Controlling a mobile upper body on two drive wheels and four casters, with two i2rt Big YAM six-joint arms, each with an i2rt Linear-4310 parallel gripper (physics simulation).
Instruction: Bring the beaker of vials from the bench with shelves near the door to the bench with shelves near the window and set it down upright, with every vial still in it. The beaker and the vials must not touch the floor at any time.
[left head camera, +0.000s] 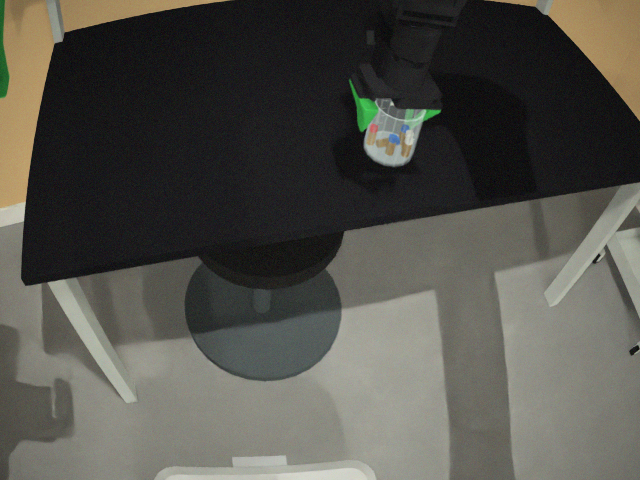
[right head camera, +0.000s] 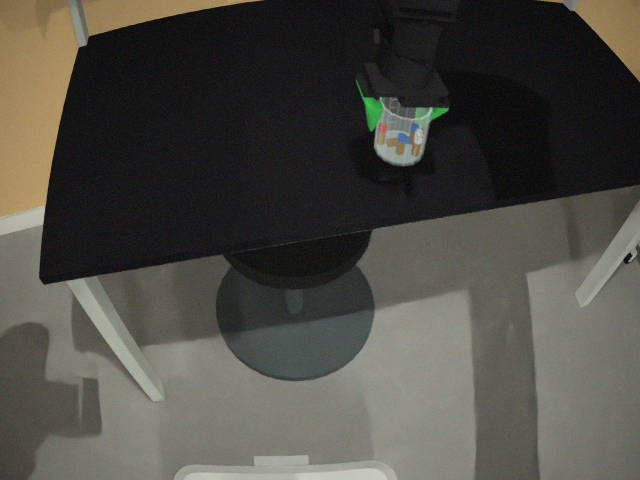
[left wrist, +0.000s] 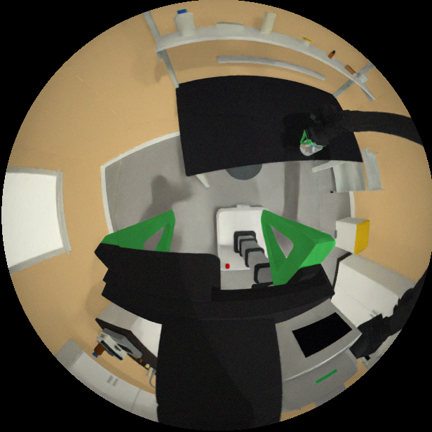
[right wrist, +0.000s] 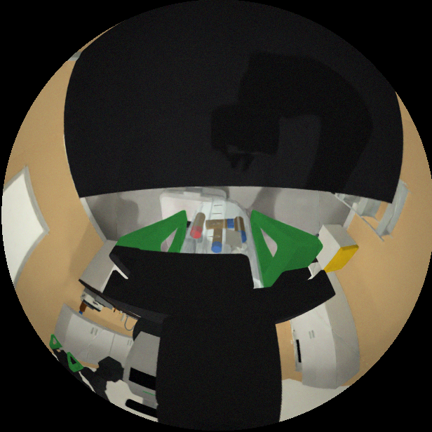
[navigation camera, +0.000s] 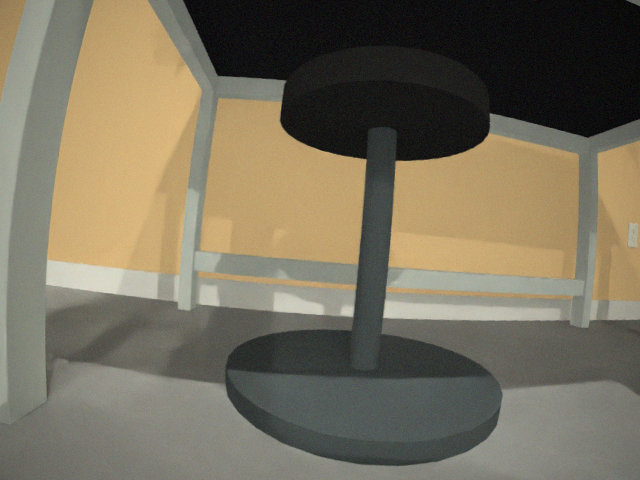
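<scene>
The clear beaker (left head camera: 385, 159) (right head camera: 397, 158) (left wrist: 308, 150) holds several brown vials with red, blue and white caps, among them a red-capped vial (left head camera: 372, 135) (right head camera: 381, 135) (right wrist: 198, 227). My right gripper (left head camera: 397, 117) (right head camera: 405, 116) (right wrist: 218, 214) is shut on the beaker near its rim and holds it about upright over the front part of the black-topped bench (left head camera: 180, 129) (right head camera: 180, 129) (left wrist: 240, 120) (right wrist: 150, 110). A shadow lies on the bench top below the beaker, and the beaker looks raised above it. My left gripper (left wrist: 217, 214) is wide open and empty, away from the bench.
A round stool (left head camera: 268, 346) (right head camera: 299, 346) (navigation camera: 361, 413) stands under the bench front. The bench's shelf (left wrist: 225, 40) holds bottles. A white cart (left wrist: 348, 177) is right of the bench. A bench leg (navigation camera: 31, 206) stands left in the navigation view.
</scene>
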